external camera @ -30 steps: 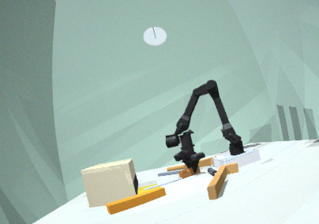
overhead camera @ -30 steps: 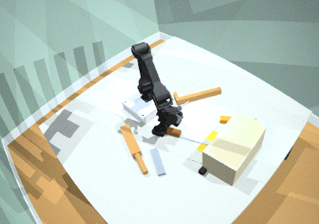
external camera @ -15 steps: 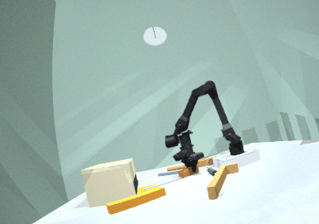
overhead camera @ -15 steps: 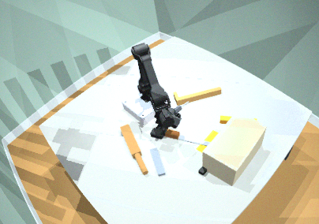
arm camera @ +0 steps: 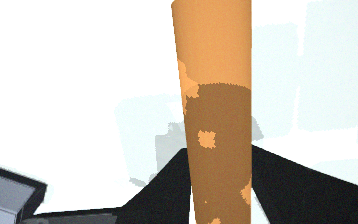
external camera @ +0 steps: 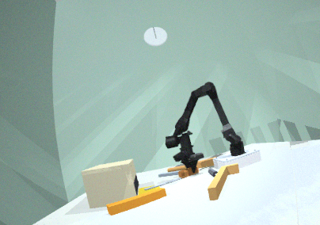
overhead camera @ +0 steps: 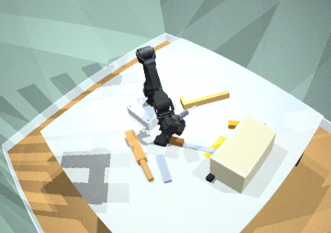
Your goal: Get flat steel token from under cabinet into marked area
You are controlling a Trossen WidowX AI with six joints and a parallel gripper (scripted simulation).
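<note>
Right now the grey flat bar is 120 mm to the right of my gripper tip and 120 mm ahead of it. The rest, counted from my gripper tip: orange paddle (170 mm to the right, 10 mm above); orange bar (350 mm to the left, 220 mm ahead, 10 mm above).
</note>
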